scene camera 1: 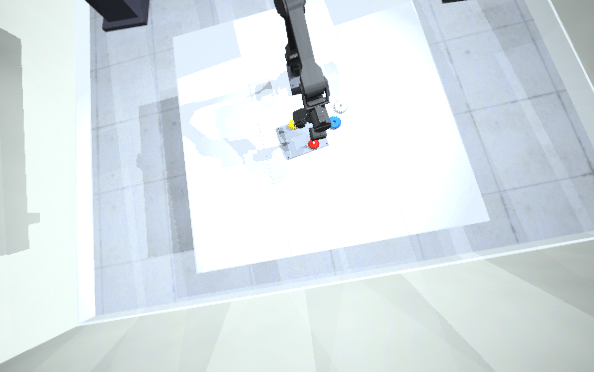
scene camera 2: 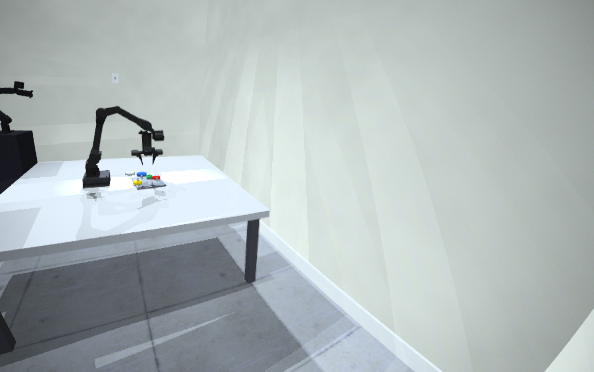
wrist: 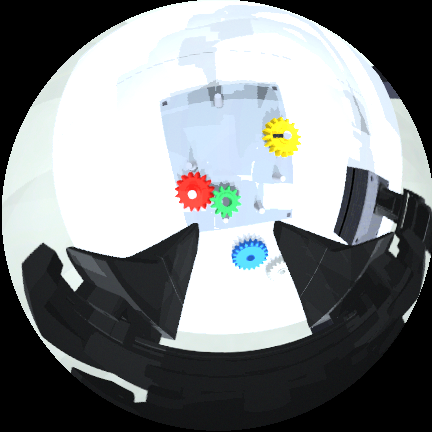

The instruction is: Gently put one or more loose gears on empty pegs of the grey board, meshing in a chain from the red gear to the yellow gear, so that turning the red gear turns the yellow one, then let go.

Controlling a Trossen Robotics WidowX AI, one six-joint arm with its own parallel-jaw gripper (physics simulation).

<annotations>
My gripper (wrist: pixel 236 227) is open, holding nothing. Also in view: a blue gear (wrist: pixel 248 254).
</annotations>
